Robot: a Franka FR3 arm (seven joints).
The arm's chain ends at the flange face. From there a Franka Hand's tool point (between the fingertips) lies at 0.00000 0.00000 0.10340 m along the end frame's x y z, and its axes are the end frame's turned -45 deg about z.
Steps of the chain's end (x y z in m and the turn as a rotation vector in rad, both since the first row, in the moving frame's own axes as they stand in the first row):
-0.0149 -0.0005 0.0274 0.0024 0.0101 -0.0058
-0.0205 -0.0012 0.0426 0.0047 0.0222 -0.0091
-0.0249 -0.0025 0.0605 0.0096 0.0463 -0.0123
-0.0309 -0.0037 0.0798 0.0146 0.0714 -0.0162
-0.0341 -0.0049 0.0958 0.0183 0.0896 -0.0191
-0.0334 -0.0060 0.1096 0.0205 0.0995 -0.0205
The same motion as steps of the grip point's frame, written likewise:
-0.0093 -0.0103 0.0274 -0.0054 0.0088 -0.0058
-0.0117 -0.0141 0.0426 -0.0124 0.0190 -0.0091
-0.0117 -0.0167 0.0604 -0.0260 0.0395 -0.0123
-0.0129 -0.0204 0.0795 -0.0402 0.0608 -0.0162
-0.0127 -0.0224 0.0954 -0.0504 0.0763 -0.0191
-0.0106 -0.0222 0.1091 -0.0559 0.0849 -0.0205

